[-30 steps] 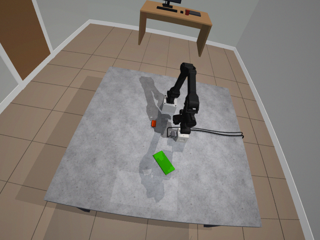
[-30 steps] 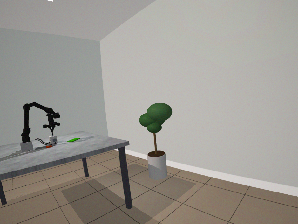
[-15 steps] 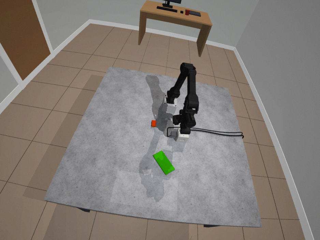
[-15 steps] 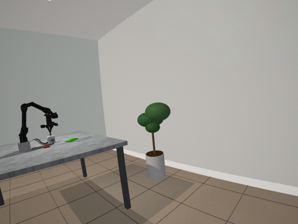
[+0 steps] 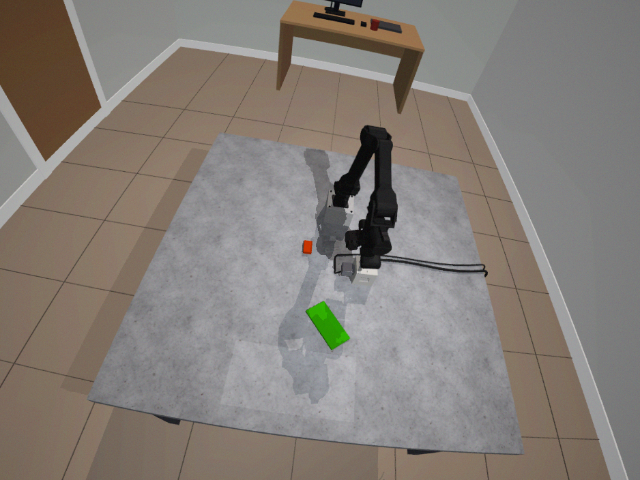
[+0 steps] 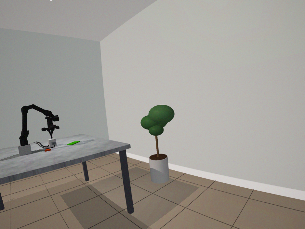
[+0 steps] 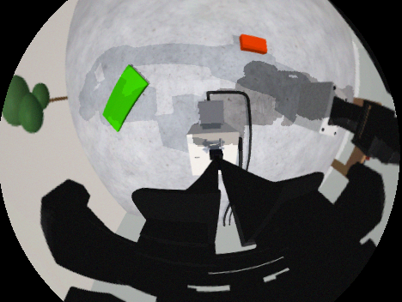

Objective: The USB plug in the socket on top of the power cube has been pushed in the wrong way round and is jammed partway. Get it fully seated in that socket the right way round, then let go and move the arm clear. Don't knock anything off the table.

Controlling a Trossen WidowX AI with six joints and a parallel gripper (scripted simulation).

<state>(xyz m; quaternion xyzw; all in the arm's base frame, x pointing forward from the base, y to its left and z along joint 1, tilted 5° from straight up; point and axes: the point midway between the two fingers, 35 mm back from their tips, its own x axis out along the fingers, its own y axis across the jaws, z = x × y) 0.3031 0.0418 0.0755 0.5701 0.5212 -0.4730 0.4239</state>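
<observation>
The USB plug is 1 cm below my gripper tip. Round my gripper tip: green slab 20 cm ahead, 13 cm to the right, 12 cm below; small orange block 18 cm to the right, 12 cm behind, 11 cm below.
</observation>
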